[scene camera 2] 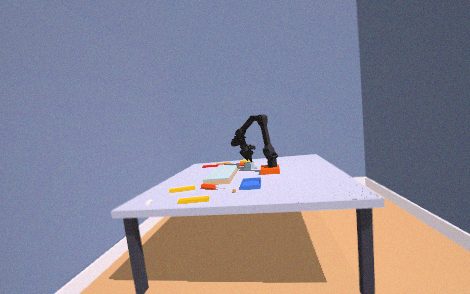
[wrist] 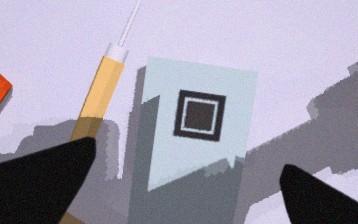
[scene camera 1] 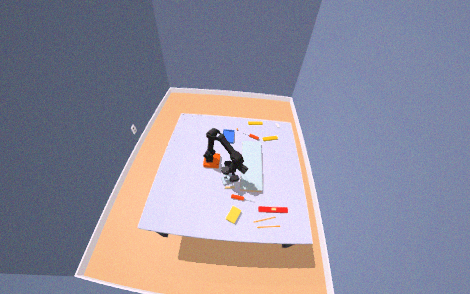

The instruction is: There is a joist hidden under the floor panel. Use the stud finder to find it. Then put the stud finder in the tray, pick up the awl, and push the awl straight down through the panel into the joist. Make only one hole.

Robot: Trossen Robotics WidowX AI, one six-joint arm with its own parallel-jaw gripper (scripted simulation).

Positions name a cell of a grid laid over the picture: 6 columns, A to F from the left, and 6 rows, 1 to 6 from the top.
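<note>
My gripper (wrist: D5) is open, and there is nothing in it. A stud finder (wrist: D4) is here for me to see, and so is an awl (wrist: B2).
</note>
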